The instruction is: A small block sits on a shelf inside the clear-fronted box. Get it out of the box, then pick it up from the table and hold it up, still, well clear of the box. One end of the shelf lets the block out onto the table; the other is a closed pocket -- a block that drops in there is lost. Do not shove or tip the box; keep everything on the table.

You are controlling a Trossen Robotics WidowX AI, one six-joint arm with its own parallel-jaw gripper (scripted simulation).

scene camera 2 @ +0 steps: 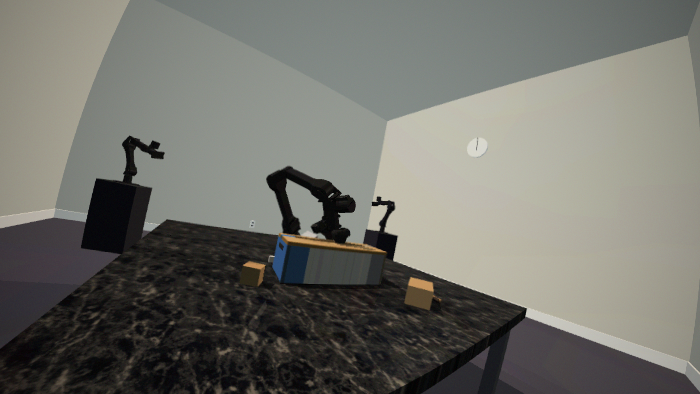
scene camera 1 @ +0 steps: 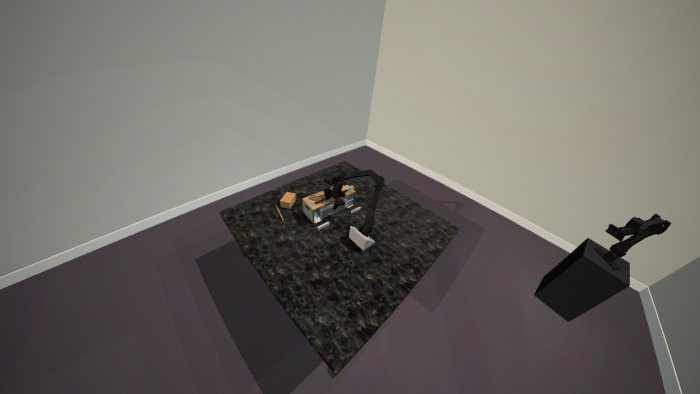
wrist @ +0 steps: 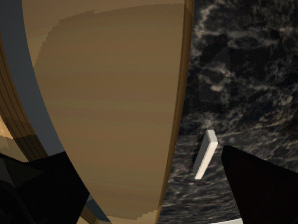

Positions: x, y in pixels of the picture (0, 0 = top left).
Labels:
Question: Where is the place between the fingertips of my gripper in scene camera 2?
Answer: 335, 250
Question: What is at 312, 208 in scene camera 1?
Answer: A box.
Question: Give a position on a box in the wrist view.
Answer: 108, 90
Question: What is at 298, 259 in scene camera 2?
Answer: A box.

